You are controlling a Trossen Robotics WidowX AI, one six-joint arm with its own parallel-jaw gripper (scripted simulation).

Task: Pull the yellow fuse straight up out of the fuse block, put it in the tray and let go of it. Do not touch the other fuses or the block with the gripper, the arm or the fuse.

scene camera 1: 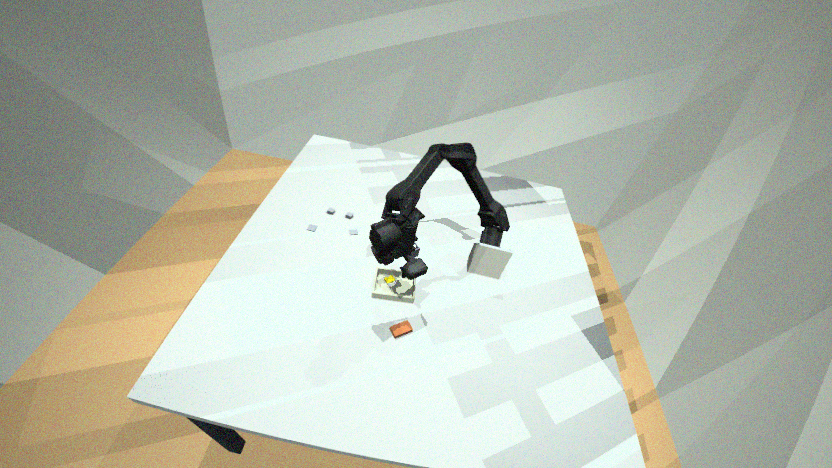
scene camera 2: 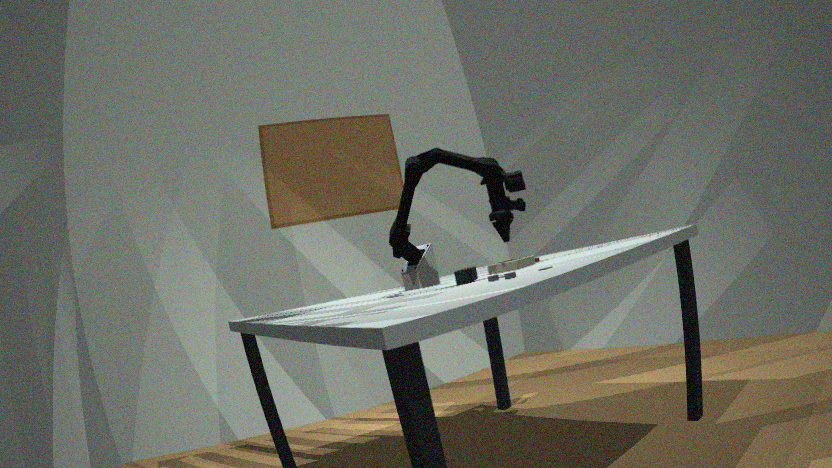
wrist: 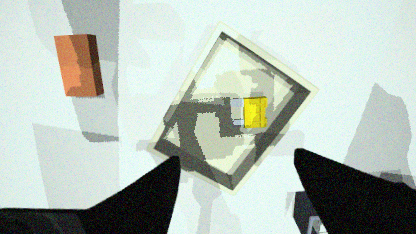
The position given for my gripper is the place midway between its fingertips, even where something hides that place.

Note:
My gripper (scene camera 1: 397,269) is open and holds nothing. Further things: a yellow fuse (wrist: 254,108) and a tray (scene camera 1: 404,291).
My gripper shows as well in scene camera 2 (scene camera 2: 507,241) and in the wrist view (wrist: 236,159). The tray is seen too in the wrist view (wrist: 196,127). Scene camera 2 misses the yellow fuse, which is hidden by the tray.

